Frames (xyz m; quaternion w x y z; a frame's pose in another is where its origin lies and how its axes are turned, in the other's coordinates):
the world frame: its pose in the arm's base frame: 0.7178 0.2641 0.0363 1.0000 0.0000 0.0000 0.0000
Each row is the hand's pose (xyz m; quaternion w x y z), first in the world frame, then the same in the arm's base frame.
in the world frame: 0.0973 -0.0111 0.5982 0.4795 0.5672 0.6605 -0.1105
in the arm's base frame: 0.8151 0.2530 0.6345 0.4795 0.5672 0.6605 -0.1105
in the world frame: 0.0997 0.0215 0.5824 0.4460 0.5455 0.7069 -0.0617
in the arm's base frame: 0.8175 0.2856 0.6187 0.4460 0.5455 0.7069 -0.0617
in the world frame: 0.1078 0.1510 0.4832 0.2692 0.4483 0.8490 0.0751
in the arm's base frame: 0.8256 0.4151 0.5195 0.2692 0.4483 0.8490 0.0751
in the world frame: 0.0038 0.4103 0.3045 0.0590 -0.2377 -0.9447 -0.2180
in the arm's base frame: 0.7216 0.6744 0.3408 0.0590 -0.2377 -0.9447 -0.2180
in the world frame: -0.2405 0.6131 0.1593 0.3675 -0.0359 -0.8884 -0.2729
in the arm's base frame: 0.4773 0.8772 0.1956 0.3675 -0.0359 -0.8884 -0.2729
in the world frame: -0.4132 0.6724 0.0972 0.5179 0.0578 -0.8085 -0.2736
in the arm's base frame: 0.3046 0.9365 0.1335 0.5179 0.0578 -0.8085 -0.2736
